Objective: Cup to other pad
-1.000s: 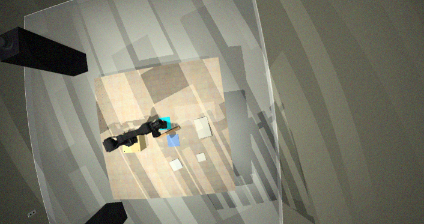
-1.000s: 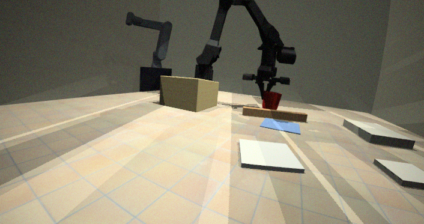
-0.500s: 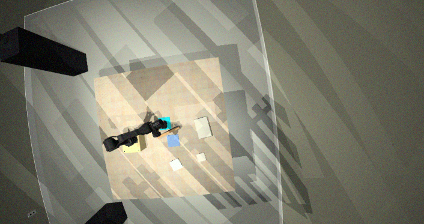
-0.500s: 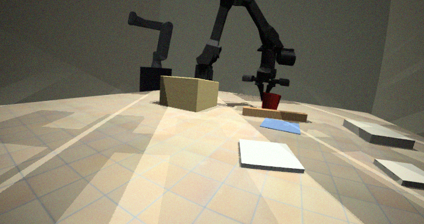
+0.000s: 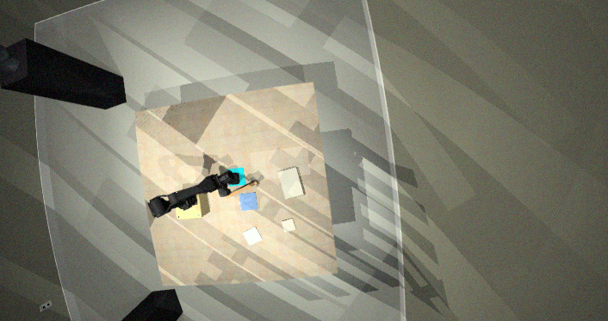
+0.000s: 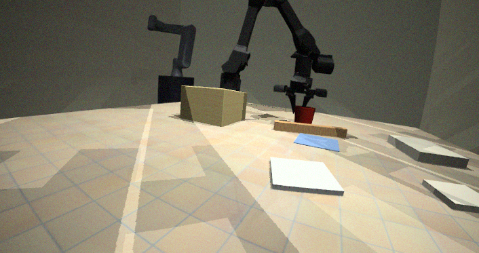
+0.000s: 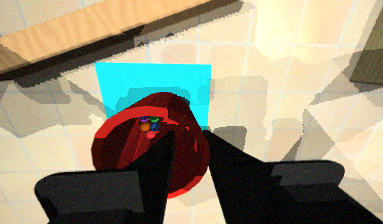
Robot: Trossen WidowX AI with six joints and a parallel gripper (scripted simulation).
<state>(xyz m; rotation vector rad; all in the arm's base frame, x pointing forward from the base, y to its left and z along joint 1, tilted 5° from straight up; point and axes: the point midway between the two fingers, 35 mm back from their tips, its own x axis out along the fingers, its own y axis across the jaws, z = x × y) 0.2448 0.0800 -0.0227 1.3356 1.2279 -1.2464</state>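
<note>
My gripper tip is now 3 cm short of the red cup and 1 cm above it. The rest, counted from my gripper tip: wooden bar (9 cm to the right, 5 cm ahead, 4 cm below); cyan pad (5 cm below, 3 cm ahead).
</note>
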